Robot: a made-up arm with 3 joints. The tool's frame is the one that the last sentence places.
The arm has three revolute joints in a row. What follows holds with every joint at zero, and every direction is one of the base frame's. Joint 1 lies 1.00 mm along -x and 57.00 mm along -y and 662.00 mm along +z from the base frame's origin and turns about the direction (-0.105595, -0.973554, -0.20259), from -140.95 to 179.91 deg. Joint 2 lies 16.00 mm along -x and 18.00 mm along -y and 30.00 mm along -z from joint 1 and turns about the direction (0.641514, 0.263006, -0.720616), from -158.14 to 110.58 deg. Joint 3 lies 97.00 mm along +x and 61.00 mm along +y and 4.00 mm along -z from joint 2 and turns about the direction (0.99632, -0.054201, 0.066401), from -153.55 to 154.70 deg. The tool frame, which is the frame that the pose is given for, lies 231.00 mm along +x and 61.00 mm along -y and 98.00 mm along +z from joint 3; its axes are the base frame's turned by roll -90.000, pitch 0.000 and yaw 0.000 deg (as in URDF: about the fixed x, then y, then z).
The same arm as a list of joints. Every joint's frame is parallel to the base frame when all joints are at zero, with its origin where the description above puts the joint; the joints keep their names.
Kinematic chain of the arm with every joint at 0, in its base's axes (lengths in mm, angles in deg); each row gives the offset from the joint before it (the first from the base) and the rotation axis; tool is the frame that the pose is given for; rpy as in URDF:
joint 1: xyz -1 -57 662 axis -0.105595 -0.973554 -0.20259
joint 2: xyz -16 -18 -30 axis 0.641514 0.263006 -0.720616
joint 3: xyz 97 61 -4 axis 0.99632 -0.054201 0.066401
tool: xyz 231 -61 98 rpy -90 0 0
Joint limits (deg, base to tool): -140.95..179.91 -158.14..110.58 -153.55..154.7

